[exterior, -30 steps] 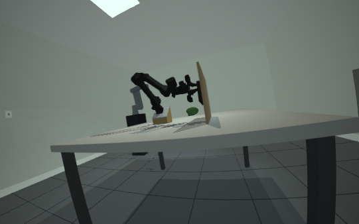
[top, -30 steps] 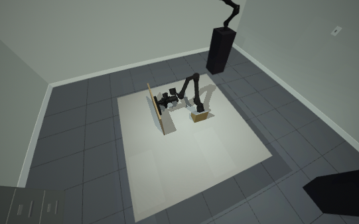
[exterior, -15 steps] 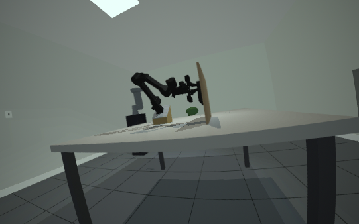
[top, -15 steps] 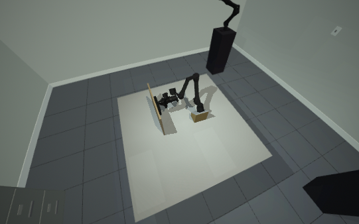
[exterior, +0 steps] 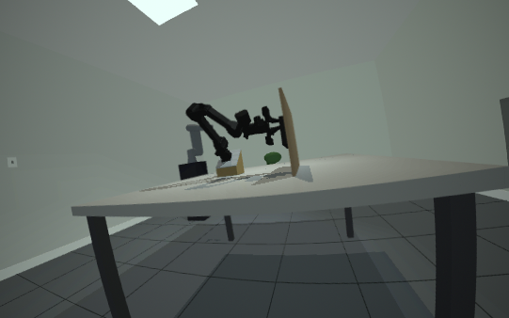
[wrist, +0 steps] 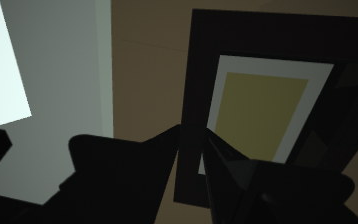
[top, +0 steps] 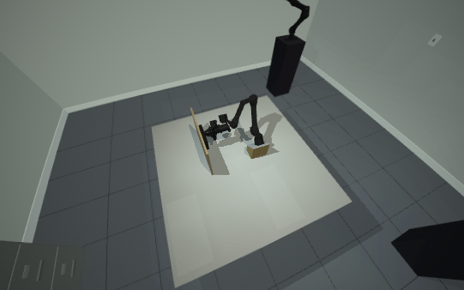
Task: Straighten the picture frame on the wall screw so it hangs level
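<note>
The picture frame lies 5 cm below my gripper tip and 1 cm to the right of it. Round my gripper tip: panel 7 cm below, 2 cm ahead, 1 cm to the left.
</note>
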